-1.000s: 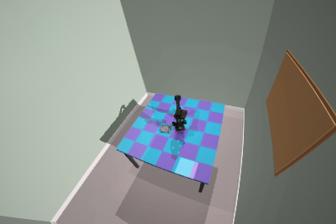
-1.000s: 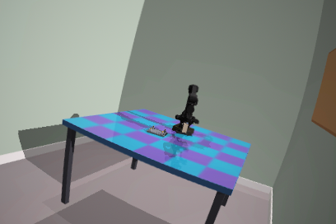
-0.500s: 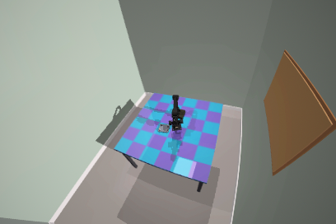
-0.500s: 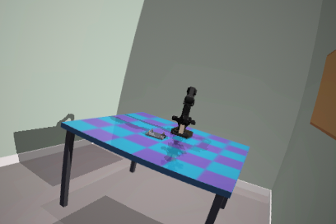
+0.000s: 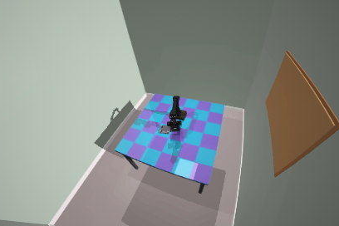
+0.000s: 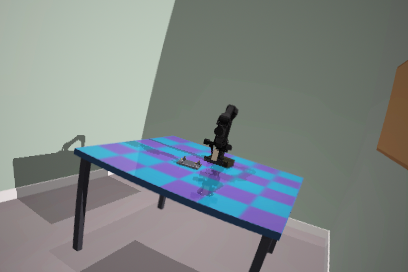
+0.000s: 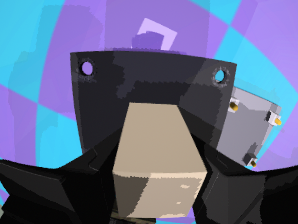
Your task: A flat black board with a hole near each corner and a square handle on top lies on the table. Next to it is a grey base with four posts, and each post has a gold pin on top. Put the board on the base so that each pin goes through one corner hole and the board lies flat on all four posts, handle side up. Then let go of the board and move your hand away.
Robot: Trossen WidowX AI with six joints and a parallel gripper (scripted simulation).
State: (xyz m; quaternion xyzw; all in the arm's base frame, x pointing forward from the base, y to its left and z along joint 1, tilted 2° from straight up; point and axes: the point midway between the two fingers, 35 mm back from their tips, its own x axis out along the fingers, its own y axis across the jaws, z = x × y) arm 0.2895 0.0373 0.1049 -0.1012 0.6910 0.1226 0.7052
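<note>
Right now the grey base is 10 mm behind my gripper tip, 160 mm to the right of it and 100 mm below it. Round my gripper tip: flat black board: 10 mm below.
</note>
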